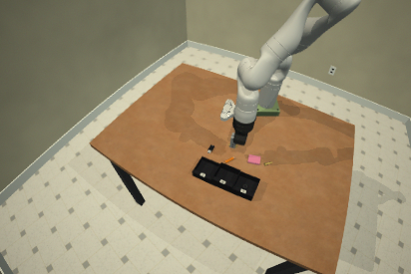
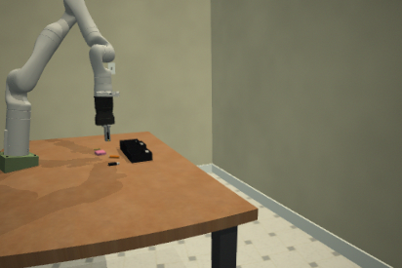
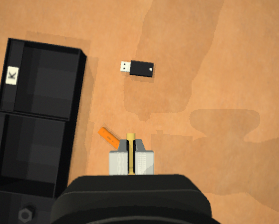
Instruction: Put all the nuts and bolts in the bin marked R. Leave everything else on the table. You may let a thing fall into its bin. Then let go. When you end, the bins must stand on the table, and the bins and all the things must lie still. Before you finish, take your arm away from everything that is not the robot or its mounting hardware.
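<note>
Now: hand 12 cm short of the dark hex nut, 10 cm to the right of it and 8 cm above it. Round my hand: black USB stick 9 cm to the right, 9 cm below; then pink eraser 10 cm to the left, 9 cm below, 2 cm behind; then orange marker 9 cm below, 2 cm ahead.
</note>
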